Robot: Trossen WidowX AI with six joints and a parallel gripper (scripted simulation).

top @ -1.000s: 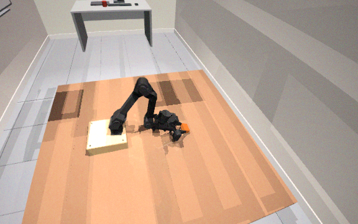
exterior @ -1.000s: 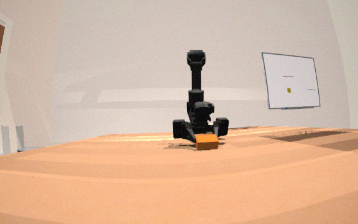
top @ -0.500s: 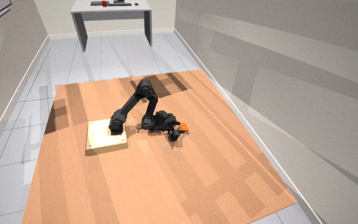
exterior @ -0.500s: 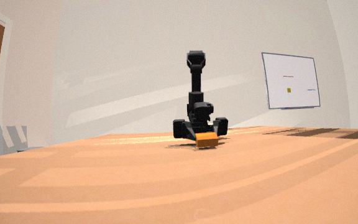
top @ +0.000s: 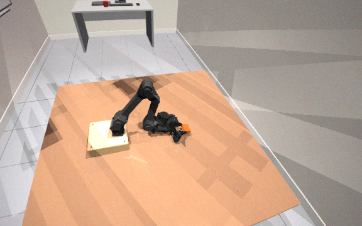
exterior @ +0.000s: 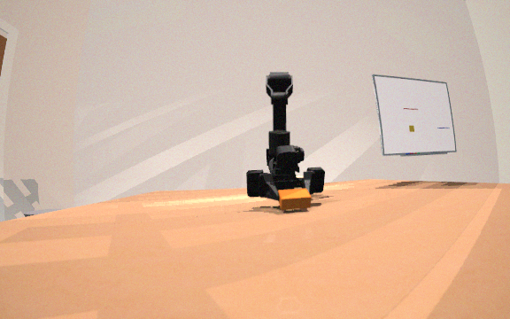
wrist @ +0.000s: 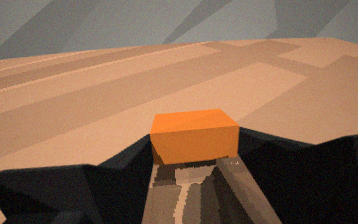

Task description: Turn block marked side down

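My gripper tip is now 10 mm above the orange block.
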